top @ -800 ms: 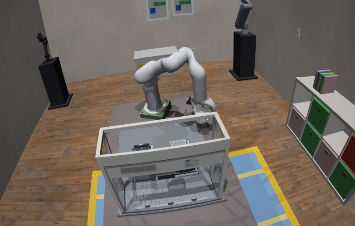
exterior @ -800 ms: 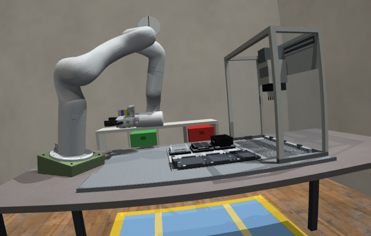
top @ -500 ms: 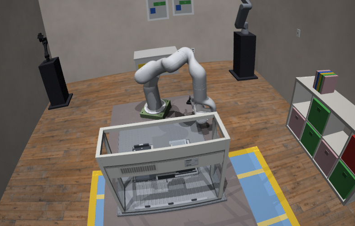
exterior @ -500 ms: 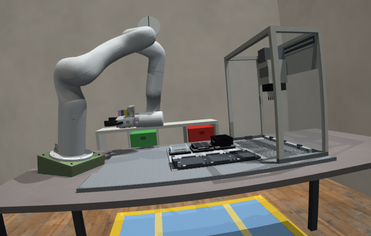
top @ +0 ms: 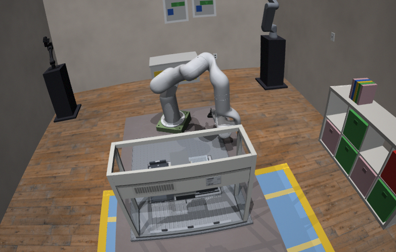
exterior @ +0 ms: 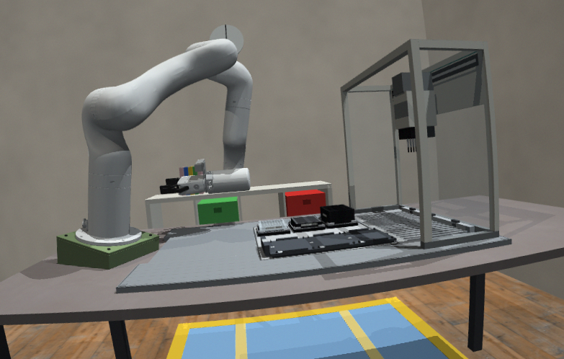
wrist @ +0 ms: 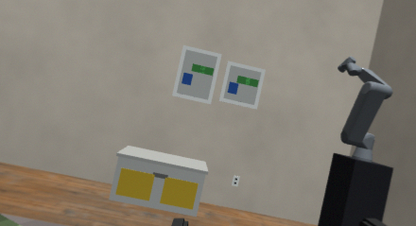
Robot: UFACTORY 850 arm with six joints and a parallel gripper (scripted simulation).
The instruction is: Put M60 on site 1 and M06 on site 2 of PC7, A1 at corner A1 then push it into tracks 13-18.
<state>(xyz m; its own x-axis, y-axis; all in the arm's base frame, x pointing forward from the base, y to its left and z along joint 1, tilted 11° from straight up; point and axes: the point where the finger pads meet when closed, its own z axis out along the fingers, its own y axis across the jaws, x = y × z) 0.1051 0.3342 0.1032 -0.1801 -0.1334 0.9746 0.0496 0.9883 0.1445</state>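
Now: the 96-well plate M06 36 cm ahead of my hand, 22 cm to the right of it and 14 cm below it. From my hand the other things lie so: nest S2: 48 cm ahead, 22 cm to the right, 16 cm below; then nest S1: 36 cm ahead, 22 cm to the right, 16 cm below; then carrier PC7: 48 cm ahead, 47 cm to the right, 15 cm below.
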